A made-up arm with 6 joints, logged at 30 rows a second.
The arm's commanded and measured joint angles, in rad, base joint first. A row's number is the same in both.
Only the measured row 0 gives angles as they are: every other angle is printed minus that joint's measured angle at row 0.
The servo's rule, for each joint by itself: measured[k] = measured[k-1] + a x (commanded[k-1-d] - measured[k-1]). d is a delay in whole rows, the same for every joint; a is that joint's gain. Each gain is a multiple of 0.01, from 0.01 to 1. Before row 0 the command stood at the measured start. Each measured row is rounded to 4 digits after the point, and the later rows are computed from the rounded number. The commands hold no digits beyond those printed.
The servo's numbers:
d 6
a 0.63 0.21 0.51 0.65 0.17 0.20
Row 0, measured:
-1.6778 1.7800 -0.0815 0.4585 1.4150 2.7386
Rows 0 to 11, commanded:
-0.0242 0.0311 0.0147 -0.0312 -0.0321 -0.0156
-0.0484 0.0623 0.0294 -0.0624 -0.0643 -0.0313
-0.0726 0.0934 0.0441 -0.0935 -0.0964 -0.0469
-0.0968 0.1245 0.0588 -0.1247 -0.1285 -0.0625
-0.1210 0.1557 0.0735 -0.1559 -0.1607 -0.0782
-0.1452 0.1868 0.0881 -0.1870 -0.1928 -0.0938
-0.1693 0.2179 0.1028 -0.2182 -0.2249 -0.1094
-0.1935 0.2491 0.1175 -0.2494 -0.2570 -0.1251
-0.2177 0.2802 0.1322 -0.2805 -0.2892 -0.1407
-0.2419 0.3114 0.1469 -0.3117 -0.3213 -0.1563
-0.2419 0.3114 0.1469 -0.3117 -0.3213 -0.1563
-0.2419 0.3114 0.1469 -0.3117 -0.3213 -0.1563
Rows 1 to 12, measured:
0.0000 0.0000 0.0000 0.0000 0.0000 0.0000
0.0000 0.0000 0.0000 0.0000 0.0000 0.0000
0.0000 0.0000 0.0000 0.0000 0.0000 0.0000
0.0000 0.0000 0.0000 0.0000 0.0000 0.0000
0.0000 0.0000 0.0000 0.0000 0.0000 0.0000
0.0000 0.0000 0.0000 0.0000 0.0000 0.0000
-0.0152 0.0065 0.0075 -0.0203 -0.0055 -0.0031
-0.0361 0.0182 0.0187 -0.0477 -0.0155 -0.0087
-0.0591 0.0340 0.0317 -0.0775 -0.0293 -0.0163
-0.0829 0.0530 0.0455 -0.1082 -0.0462 -0.0255
-0.1069 0.0746 0.0598 -0.1392 -0.0657 -0.0360
-0.1310 0.0982 0.0742 -0.1703 -0.0873 -0.0476

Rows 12 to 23, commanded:
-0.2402 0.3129 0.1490 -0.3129 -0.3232 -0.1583
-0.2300 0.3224 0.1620 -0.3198 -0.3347 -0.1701
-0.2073 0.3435 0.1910 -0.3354 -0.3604 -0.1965
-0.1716 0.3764 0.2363 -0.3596 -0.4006 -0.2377
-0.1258 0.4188 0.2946 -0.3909 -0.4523 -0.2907
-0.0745 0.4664 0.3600 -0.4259 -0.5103 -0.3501
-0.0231 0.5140 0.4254 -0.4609 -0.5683 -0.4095
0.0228 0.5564 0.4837 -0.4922 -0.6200 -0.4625
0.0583 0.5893 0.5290 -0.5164 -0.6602 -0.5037
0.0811 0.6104 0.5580 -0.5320 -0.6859 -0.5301
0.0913 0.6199 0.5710 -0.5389 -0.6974 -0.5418
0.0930 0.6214 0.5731 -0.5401 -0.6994 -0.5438
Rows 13 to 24, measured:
-0.1551 0.1233 0.0888 -0.2014 -0.1107 -0.0600
-0.1793 0.1497 0.1034 -0.2326 -0.1356 -0.0730
-0.2035 0.1771 0.1181 -0.2637 -0.1617 -0.0865
-0.2277 0.2053 0.1328 -0.2949 -0.1888 -0.1005
-0.2366 0.2276 0.1400 -0.3058 -0.2113 -0.1117
-0.2399 0.2452 0.1435 -0.3096 -0.2300 -0.1206
-0.2401 0.2594 0.1463 -0.3117 -0.2458 -0.1281
-0.2337 0.2726 0.1543 -0.3170 -0.2609 -0.1365
-0.2171 0.2875 0.1730 -0.3290 -0.2778 -0.1485
-0.1884 0.3062 0.2053 -0.3489 -0.2987 -0.1663
-0.1490 0.3298 0.2508 -0.3762 -0.3248 -0.1912
-0.1021 0.3585 0.3065 -0.4085 -0.3563 -0.2230

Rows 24 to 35, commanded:
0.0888 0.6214 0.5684 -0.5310 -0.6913 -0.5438
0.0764 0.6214 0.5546 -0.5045 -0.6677 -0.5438
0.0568 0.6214 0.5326 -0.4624 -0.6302 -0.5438
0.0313 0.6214 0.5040 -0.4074 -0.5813 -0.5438
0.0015 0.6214 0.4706 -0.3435 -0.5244 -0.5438
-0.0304 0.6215 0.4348 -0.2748 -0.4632 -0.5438
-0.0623 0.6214 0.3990 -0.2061 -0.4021 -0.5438
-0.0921 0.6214 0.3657 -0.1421 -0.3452 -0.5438
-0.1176 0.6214 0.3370 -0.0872 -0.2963 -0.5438
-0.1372 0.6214 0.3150 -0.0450 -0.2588 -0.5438
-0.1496 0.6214 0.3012 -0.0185 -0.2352 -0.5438
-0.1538 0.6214 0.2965 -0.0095 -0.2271 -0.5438
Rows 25 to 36, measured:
-0.0523 0.3912 0.3671 -0.4426 -0.3923 -0.2603
-0.0050 0.4259 0.4266 -0.4748 -0.4310 -0.3007
0.0349 0.4602 0.4788 -0.5018 -0.4700 -0.3413
0.0640 0.4917 0.5192 -0.5214 -0.5067 -0.3791
0.0812 0.5186 0.5456 -0.5328 -0.5391 -0.4116
0.0886 0.5402 0.5596 -0.5375 -0.5664 -0.4380
0.0887 0.5573 0.5641 -0.5333 -0.5876 -0.4592
0.0810 0.5708 0.5593 -0.5146 -0.6012 -0.4761
0.0658 0.5814 0.5457 -0.4807 -0.6061 -0.4896
0.0441 0.5898 0.5244 -0.4331 -0.6019 -0.5004
0.0173 0.5964 0.4970 -0.3749 -0.5887 -0.5091
-0.0128 0.6017 0.4653 -0.3098 -0.5674 -0.5160

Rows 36 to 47, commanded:
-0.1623 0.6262 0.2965 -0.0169 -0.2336 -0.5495
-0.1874 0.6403 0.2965 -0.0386 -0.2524 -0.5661
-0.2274 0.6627 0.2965 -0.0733 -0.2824 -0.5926
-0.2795 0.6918 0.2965 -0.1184 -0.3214 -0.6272
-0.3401 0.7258 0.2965 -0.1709 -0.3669 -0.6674
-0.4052 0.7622 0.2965 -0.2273 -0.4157 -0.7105
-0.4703 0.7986 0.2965 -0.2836 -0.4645 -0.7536
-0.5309 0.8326 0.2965 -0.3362 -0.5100 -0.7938
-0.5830 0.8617 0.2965 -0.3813 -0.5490 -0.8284
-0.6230 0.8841 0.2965 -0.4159 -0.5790 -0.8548
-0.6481 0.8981 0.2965 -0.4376 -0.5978 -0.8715
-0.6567 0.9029 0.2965 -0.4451 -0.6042 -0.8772
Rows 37 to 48, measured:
-0.0440 0.6058 0.4315 -0.2424 -0.5393 -0.5216
-0.0743 0.6091 0.3979 -0.1772 -0.5063 -0.5260
-0.1016 0.6117 0.3668 -0.1187 -0.4706 -0.5296
-0.1240 0.6137 0.3404 -0.0708 -0.4346 -0.5324
-0.1401 0.6153 0.3204 -0.0368 -0.4007 -0.5347
-0.1487 0.6166 0.3082 -0.0191 -0.3712 -0.5365
-0.1573 0.6186 0.3022 -0.0177 -0.3478 -0.5391
-0.1763 0.6232 0.2993 -0.0313 -0.3316 -0.5445
-0.2085 0.6315 0.2979 -0.0586 -0.3232 -0.5541
-0.2532 0.6442 0.2972 -0.0975 -0.3229 -0.5687
-0.3079 0.6613 0.2968 -0.1452 -0.3304 -0.5884
-0.3692 0.6825 0.2966 -0.1986 -0.3449 -0.6128

